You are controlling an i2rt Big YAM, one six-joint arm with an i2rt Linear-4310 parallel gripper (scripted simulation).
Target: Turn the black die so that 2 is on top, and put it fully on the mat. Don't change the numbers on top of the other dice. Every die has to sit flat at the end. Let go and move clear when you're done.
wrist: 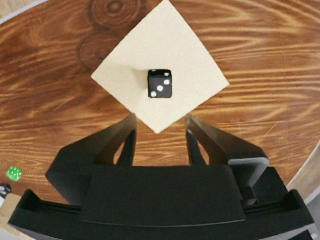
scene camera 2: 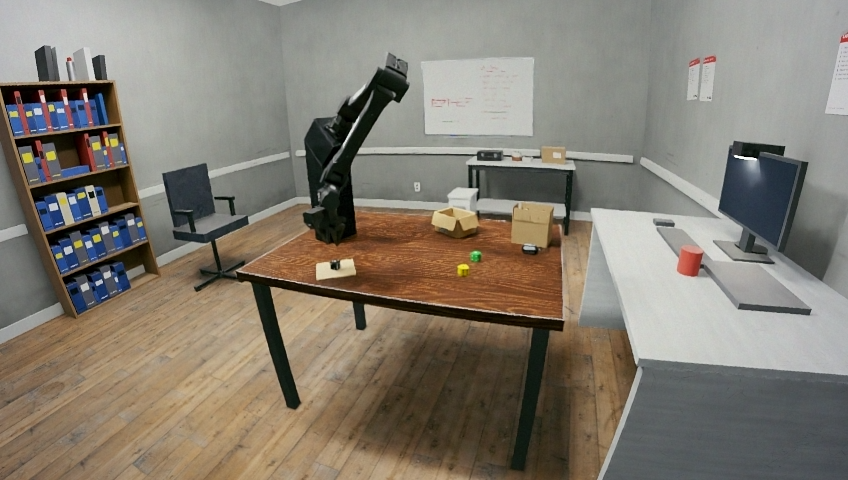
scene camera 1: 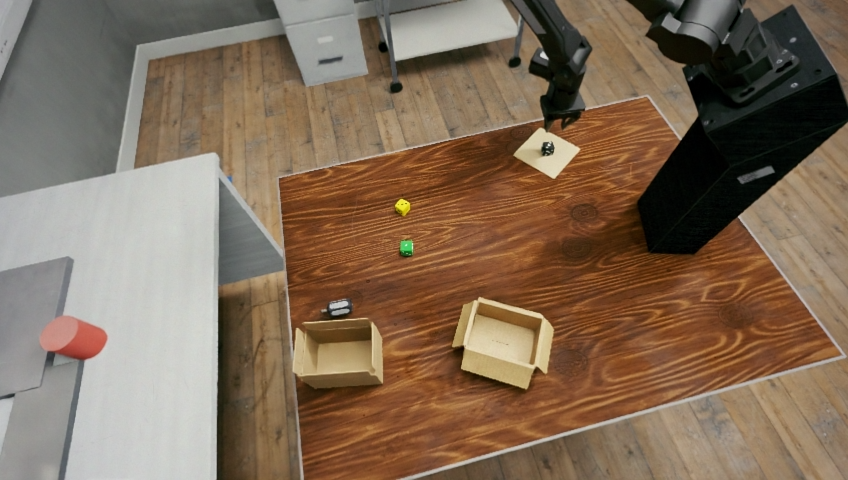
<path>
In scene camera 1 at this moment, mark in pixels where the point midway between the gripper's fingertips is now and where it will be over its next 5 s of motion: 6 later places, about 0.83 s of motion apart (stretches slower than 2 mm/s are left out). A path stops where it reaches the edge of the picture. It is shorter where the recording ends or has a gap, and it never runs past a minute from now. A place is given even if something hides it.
My gripper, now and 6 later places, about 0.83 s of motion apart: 554, 130; 552, 134; 550, 142; 549, 143; 547, 150; 552, 129; 553, 126
</path>
